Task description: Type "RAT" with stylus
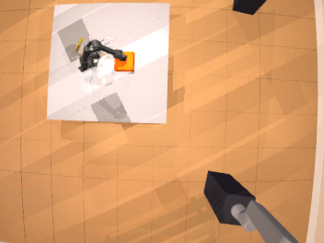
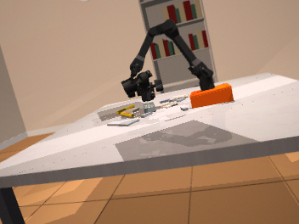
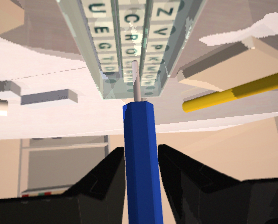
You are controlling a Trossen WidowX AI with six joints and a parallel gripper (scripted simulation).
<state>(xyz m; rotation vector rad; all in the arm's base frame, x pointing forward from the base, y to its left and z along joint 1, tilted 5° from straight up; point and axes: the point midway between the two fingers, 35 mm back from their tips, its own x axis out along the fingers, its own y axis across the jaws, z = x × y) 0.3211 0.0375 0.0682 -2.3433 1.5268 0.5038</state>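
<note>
Now: gripper tip 7 cm above the R key. From my gripper tip the other things lie so: white block 13 cm ahead, 4 cm to the right, 8 cm below; grey stylus tip 5 cm below; blue stylus 1 cm below.
</note>
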